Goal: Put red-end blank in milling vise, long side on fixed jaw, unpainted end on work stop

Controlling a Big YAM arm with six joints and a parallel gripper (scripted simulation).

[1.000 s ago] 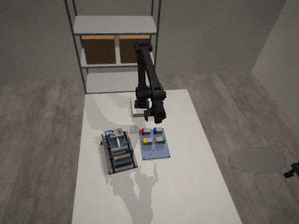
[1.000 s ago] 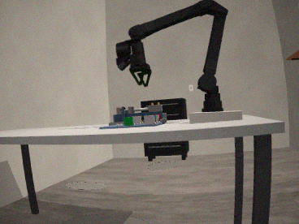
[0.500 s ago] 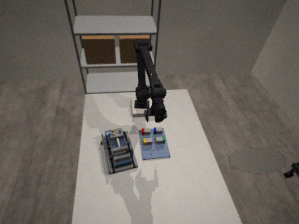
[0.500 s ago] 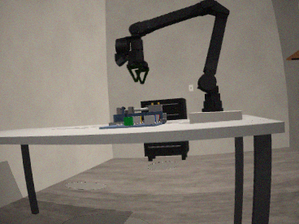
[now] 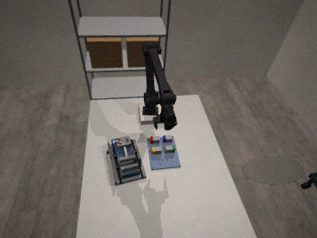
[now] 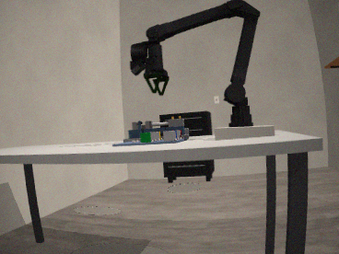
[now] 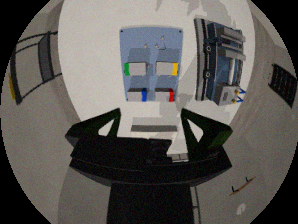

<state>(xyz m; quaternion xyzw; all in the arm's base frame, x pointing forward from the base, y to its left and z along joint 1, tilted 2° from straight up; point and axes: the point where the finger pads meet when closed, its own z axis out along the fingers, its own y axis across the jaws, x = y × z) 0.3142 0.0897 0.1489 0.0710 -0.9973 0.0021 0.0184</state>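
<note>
Right now the red-ended blank is 40 mm behind my hand, 50 mm to the right of it and 170 mm below it. The rest, counted from my hand: yellow-ended blank 50 mm ahead, 40 mm to the right, 170 mm below; blue-ended blank 50 mm behind, 40 mm to the left, 170 mm below; green-ended blank 30 mm ahead, 50 mm to the left, 170 mm below.
</note>
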